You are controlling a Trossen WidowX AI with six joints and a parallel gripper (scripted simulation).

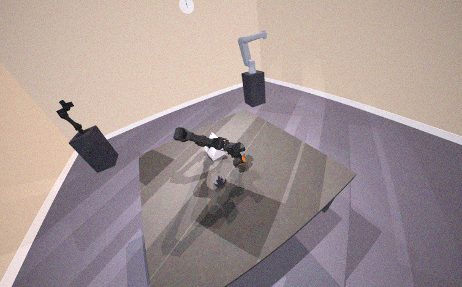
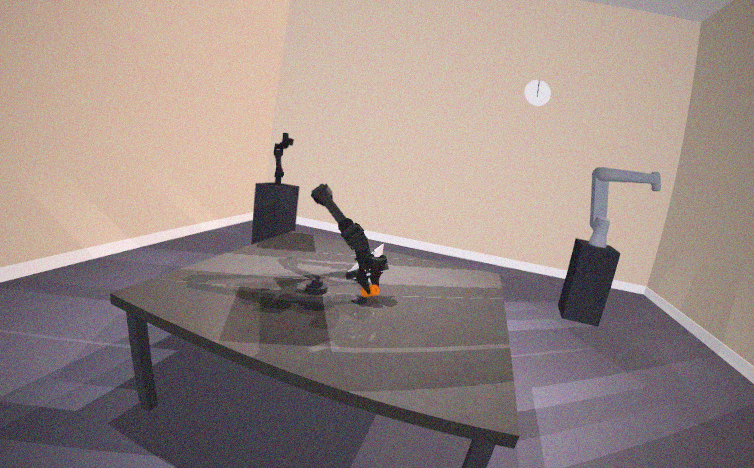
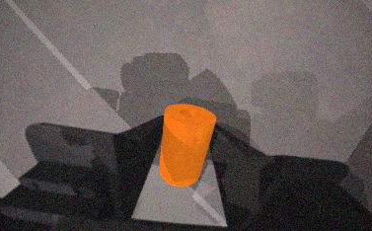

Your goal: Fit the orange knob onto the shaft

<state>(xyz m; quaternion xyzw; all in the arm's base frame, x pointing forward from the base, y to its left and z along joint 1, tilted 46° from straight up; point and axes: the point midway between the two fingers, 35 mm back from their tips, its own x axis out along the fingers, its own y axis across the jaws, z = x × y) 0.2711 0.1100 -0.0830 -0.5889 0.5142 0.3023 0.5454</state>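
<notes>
The orange knob lies 1 cm behind my gripper tip and 2 cm to the right of it. The rest, counted from my gripper tip: round pedestal (6 cm ahead, 21 cm to the right).
</notes>
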